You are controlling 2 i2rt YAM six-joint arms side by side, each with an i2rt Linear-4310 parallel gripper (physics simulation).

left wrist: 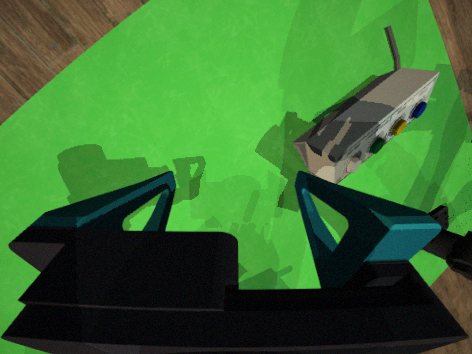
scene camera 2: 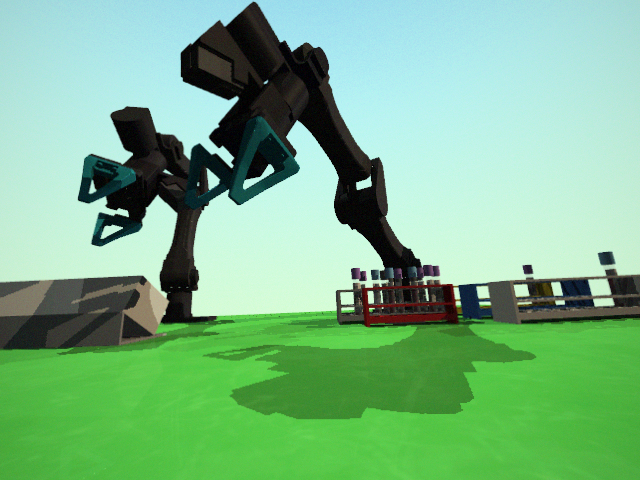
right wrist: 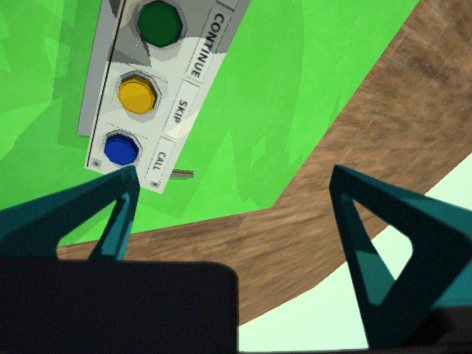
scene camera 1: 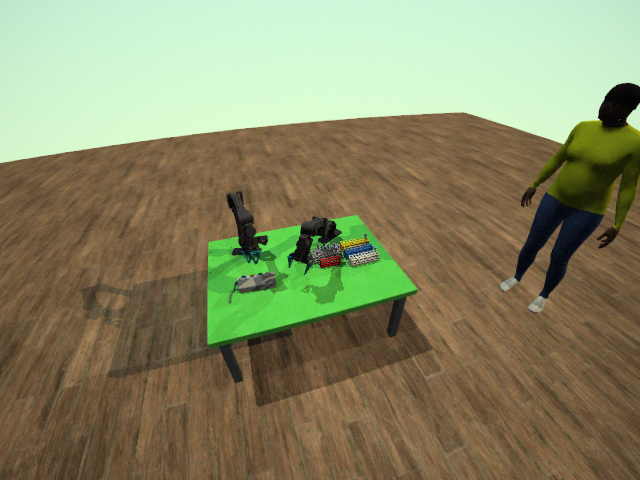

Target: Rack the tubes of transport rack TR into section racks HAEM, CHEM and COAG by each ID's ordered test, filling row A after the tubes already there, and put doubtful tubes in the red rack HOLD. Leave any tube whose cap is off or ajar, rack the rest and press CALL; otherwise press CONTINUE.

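Places are measured from the left arm's base along level axes (x ahead, y left, z up), in metres.
Pixels of known places: left gripper, fingertip midpoint: [left wrist: 235, 177] [scene camera 2: 208, 204] [scene camera 1: 296, 271]; right gripper, fingertip midpoint: [scene camera 2: 89, 225] [right wrist: 234, 176] [scene camera 1: 252, 263]; left arm's base, link origin: [scene camera 1: 329, 236]; right arm's base, link origin: [scene camera 2: 177, 321].
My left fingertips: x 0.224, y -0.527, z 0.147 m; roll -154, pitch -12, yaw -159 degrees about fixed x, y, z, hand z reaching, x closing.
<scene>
For each thing: its top centre in the pictures, then the offset to it from my left fingertips. "spot": a spot on its surface instead.
- grey transport rack, surface spot: [scene camera 2: 339, 307] spot: dx -0.095, dy +0.222, dz -0.119 m
- red rack, top centre: [scene camera 2: 405, 286] [scene camera 1: 330, 258] dx -0.006, dy +0.289, dz -0.090 m
- yellow rack, top centre: [scene camera 1: 354, 241] dx -0.009, dy +0.543, dz -0.090 m
- blue rack, top centre: [scene camera 2: 520, 281] [scene camera 1: 358, 247] dx +0.058, dy +0.503, dz -0.090 m
- white rack, top centre: [scene camera 2: 563, 278] [scene camera 1: 363, 254] dx +0.129, dy +0.466, dz -0.090 m
- Blue CALL, top centre: [right wrist: 121, 157] [left wrist: 426, 110] dx -0.269, dy -0.195, dz -0.072 m
- green CONTINUE, top centre: [right wrist: 161, 29] [left wrist: 383, 146] dx -0.215, dy -0.111, dz -0.072 m
- button box, top centre: [right wrist: 188, 83] [scene camera 2: 77, 279] [left wrist: 395, 121] [scene camera 1: 255, 275] dx -0.207, dy -0.146, dz -0.063 m
- yellow SKIP button, top centre: [right wrist: 142, 103] [left wrist: 404, 126] dx -0.239, dy -0.155, dz -0.072 m
My left gripper [scene camera 1: 298, 268] [scene camera 2: 214, 203] [left wrist: 235, 177] is open and empty, above the table between the button box and the racks. My right gripper [scene camera 1: 252, 261] [scene camera 2: 88, 222] [right wrist: 234, 176] is open and empty. The grey transport rack [scene camera 2: 339, 307] holds several upright tubes with purple and blue caps, behind the red rack [scene camera 1: 329, 262] [scene camera 2: 410, 317]. The yellow rack [scene camera 1: 354, 243], blue rack [scene camera 1: 358, 251] and white rack [scene camera 1: 364, 258] [scene camera 2: 502, 302] stand beside them. Blue CALL [left wrist: 419, 110] [right wrist: 121, 149] and green CONTINUE [left wrist: 377, 145] [right wrist: 160, 23] buttons show. Tube IDs are unreadable.
The button box [scene camera 1: 255, 282] [scene camera 2: 67, 310] [left wrist: 360, 115] sits at the left of the green table in scene camera 1, with a cable at its end. A yellow SKIP button [left wrist: 399, 127] [right wrist: 137, 95] lies between CALL and CONTINUE. A person [scene camera 1: 589, 170] stands right of the table.
</scene>
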